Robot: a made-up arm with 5 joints.
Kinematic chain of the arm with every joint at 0, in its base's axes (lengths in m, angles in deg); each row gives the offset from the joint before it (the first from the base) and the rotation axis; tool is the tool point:
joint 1: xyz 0 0 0.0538 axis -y
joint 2: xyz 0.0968 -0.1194 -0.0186 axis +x
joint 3: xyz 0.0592 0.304 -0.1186 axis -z
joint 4: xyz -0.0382 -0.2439 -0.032 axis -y
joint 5: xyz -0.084 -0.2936 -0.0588 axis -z
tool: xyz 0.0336 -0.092 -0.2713
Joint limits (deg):
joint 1: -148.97..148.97
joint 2: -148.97..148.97
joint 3: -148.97..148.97
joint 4: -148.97..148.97
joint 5: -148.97..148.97
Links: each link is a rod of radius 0.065 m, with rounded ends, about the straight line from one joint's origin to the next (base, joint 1, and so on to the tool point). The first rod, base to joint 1, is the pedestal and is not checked.
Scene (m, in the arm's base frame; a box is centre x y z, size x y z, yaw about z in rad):
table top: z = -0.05
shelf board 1: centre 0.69 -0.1 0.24 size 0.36 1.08 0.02 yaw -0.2
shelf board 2: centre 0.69 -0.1 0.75 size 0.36 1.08 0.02 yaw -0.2
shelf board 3: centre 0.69 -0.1 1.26 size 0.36 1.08 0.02 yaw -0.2
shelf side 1: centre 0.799 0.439 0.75 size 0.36 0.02 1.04 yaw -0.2
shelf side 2: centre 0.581 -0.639 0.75 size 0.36 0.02 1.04 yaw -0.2
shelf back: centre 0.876 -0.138 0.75 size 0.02 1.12 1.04 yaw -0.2
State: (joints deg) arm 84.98 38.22 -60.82 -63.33 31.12
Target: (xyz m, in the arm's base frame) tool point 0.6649 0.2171 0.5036
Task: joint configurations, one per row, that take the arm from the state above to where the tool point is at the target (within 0.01 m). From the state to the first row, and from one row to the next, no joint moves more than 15 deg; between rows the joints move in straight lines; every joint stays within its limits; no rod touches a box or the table.
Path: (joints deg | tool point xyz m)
1: 74.38 44.43 -68.38 -50.32 28.20 | 0.5552 -0.1045 0.5373
2: 63.79 50.63 -75.94 -37.30 25.28 | 0.6334 0.0594 0.5179
3: 53.19 56.84 -83.49 -24.29 22.35 | 0.6650 0.2171 0.5035

